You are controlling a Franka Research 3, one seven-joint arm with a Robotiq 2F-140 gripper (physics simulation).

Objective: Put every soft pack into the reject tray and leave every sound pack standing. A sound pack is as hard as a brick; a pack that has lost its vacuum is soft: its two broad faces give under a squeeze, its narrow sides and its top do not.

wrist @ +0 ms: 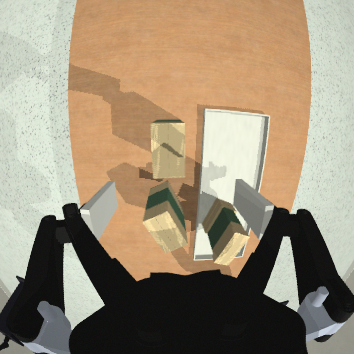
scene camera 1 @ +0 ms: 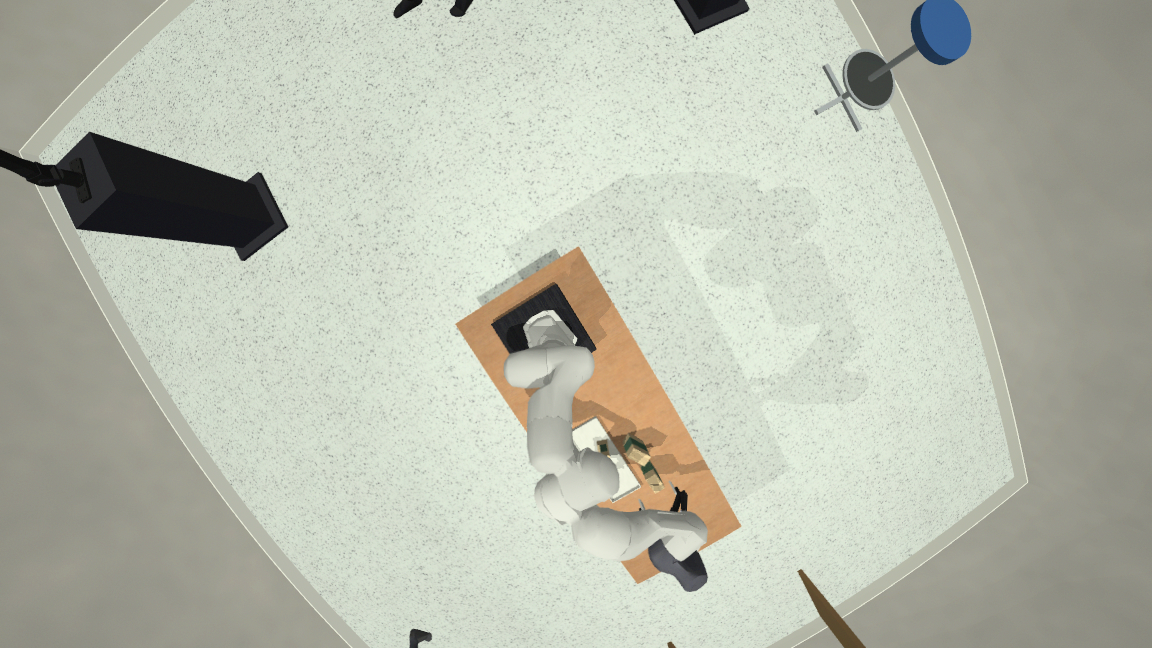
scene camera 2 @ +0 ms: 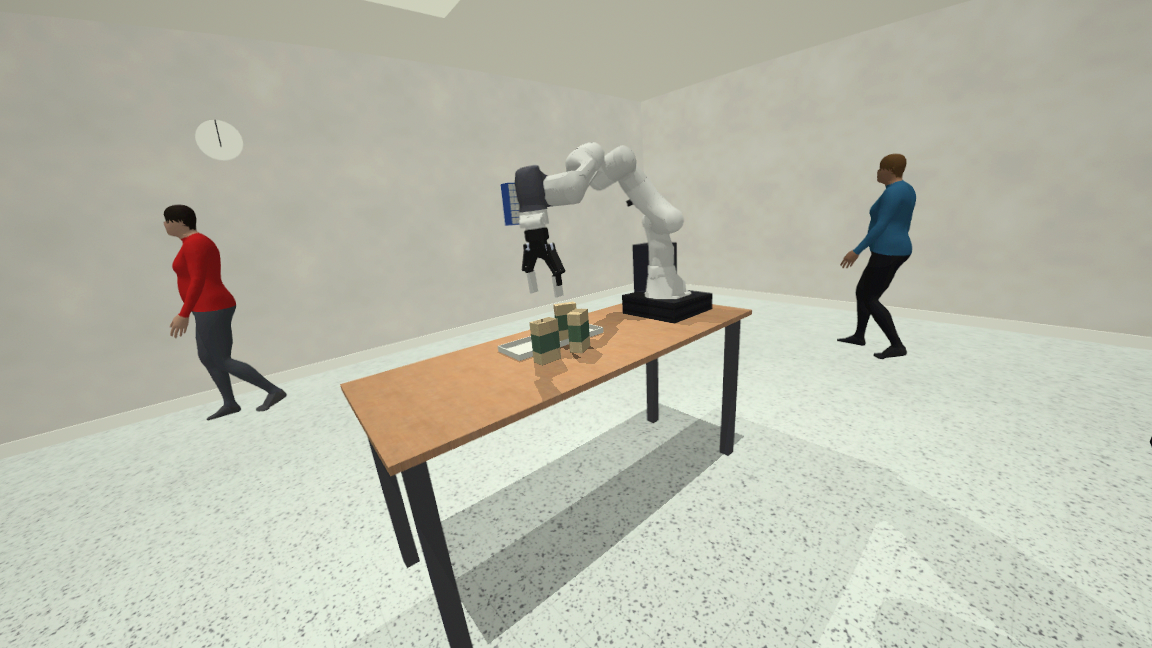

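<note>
My gripper [scene camera 1: 657,496] [scene camera 2: 545,288] [wrist: 175,193] is open and empty, pointing down above the packs and clear of them. Three tan packs with dark green bands stand upright. One pack [scene camera 1: 603,446] [scene camera 2: 562,320] [wrist: 226,232] stands in the white reject tray [scene camera 1: 592,433] [scene camera 2: 515,352] [wrist: 232,145], at its end nearer the robot base. A second pack [scene camera 1: 636,448] [scene camera 2: 578,330] [wrist: 165,217] stands on the table beside the tray. A third pack [scene camera 1: 652,475] [scene camera 2: 545,341] [wrist: 168,150] stands on the table farther from the base. Softness cannot be seen.
The wooden table [scene camera 1: 596,282] [scene camera 2: 451,394] [wrist: 190,50] carries the arm's black base [scene camera 2: 667,304] at one end. The arm hides part of the tray in scene camera 1. A person in red [scene camera 2: 197,274] and a person in blue [scene camera 2: 890,217] are away from the table.
</note>
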